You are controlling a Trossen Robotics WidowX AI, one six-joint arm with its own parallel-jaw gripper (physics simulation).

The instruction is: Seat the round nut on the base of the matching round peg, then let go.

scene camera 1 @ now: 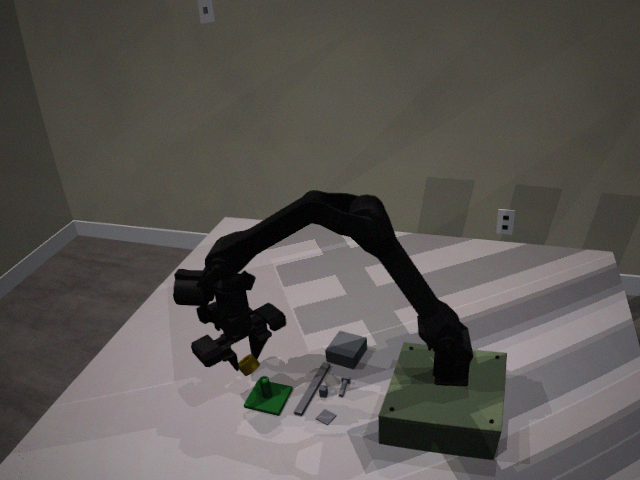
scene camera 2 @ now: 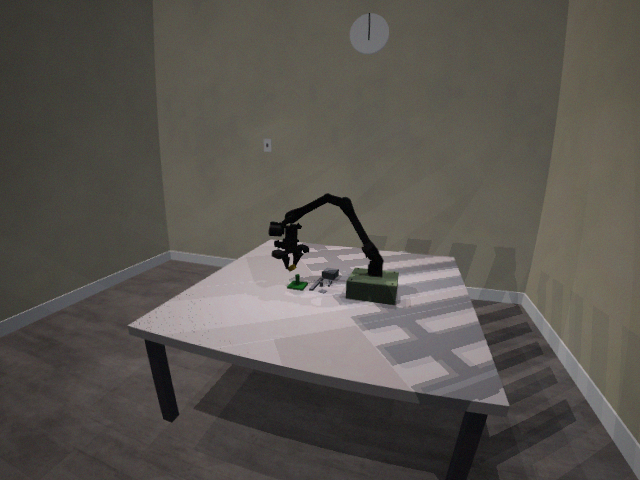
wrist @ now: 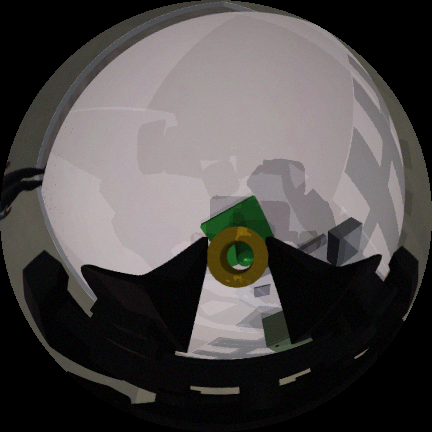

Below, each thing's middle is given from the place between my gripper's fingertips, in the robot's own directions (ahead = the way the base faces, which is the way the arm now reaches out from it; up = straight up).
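Labels:
Going from my hand, I find the round nut (wrist: pixel 221 270) 1 cm behind it. The green round peg with base (scene camera 1: pixel 268 397) is 6 cm below my hand, 4 cm behind it and 1 cm to the left of it.

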